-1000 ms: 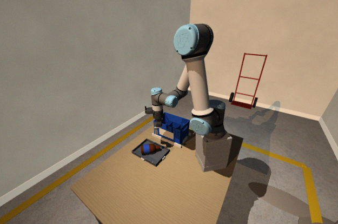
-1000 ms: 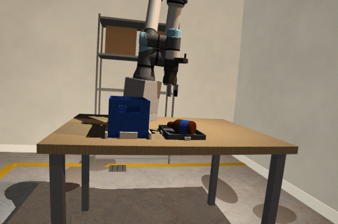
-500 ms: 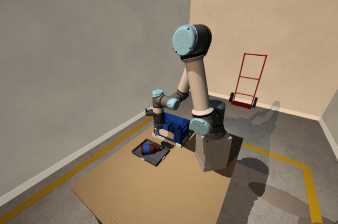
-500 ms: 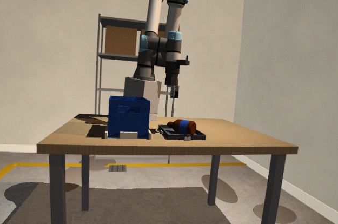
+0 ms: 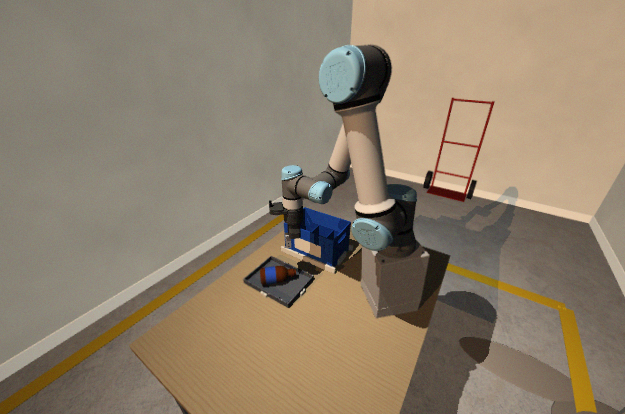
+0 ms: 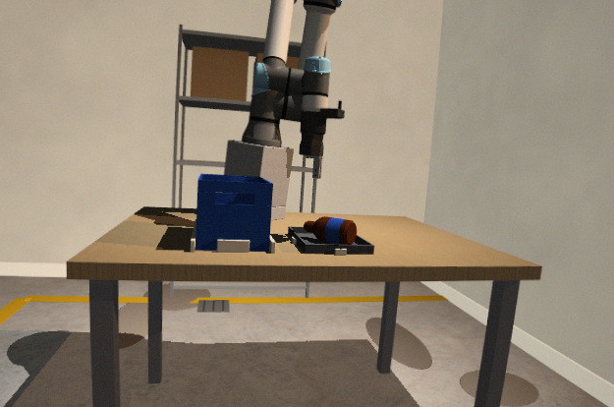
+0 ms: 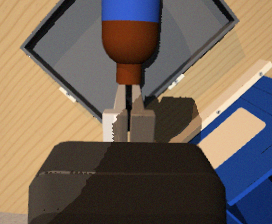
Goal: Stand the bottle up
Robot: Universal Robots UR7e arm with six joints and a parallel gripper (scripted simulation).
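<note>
Right now the brown bottle is 30 mm ahead of my hand, 40 mm to the left of it and 160 mm below it. The rest, counted from my hand: tray (30 mm ahead, 40 mm to the left, 190 mm below); then blue crate (20 mm ahead, 240 mm to the right, 120 mm below).
</note>
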